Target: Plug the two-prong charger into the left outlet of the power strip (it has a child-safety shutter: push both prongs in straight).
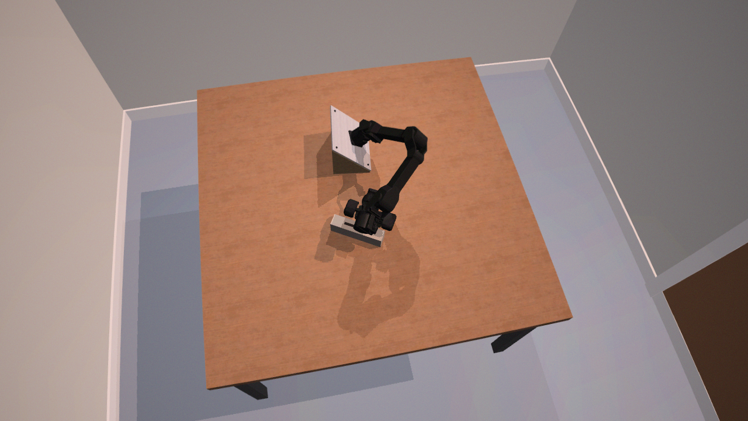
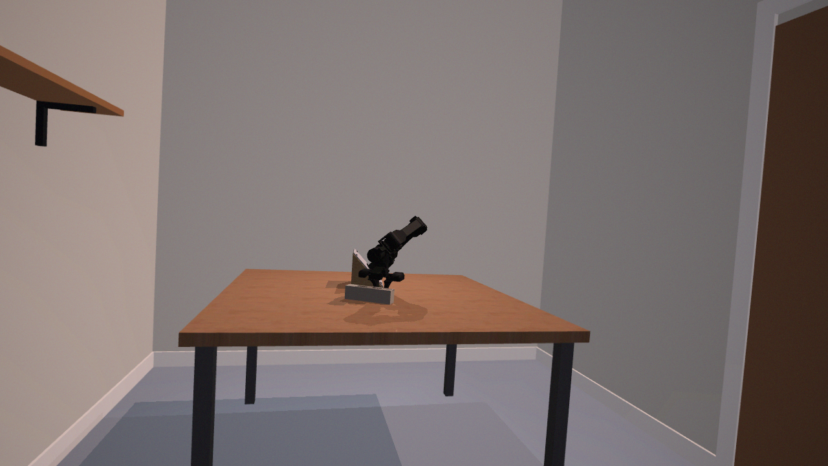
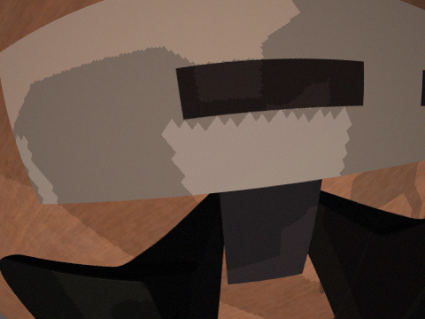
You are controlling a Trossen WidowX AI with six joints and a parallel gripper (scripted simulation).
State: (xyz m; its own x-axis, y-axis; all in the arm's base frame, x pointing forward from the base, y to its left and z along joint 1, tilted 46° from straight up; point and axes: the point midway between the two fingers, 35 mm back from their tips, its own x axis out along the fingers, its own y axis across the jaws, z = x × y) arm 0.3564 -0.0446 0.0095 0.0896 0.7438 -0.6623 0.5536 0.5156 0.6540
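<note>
Now: gripper tip 20 mm short of the black two-prong charger, 10 mm to the left of it and 10 mm below it.
</note>
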